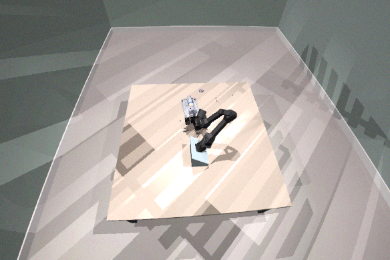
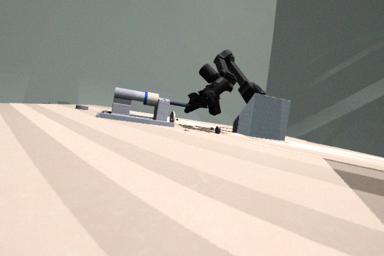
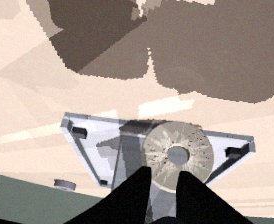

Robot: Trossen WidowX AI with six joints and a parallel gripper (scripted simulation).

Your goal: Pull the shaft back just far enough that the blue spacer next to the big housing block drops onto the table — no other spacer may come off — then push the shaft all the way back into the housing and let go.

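Now: the dark shaft 6 cm ahead of my gripper tip and 3 cm above it. The rest, counted from my gripper tip: beige spacer 13 cm ahead, 2 cm above; blue spacer 15 cm ahead, 2 cm above; dark piece 10 cm to the left, 9 cm behind, 4 cm below.
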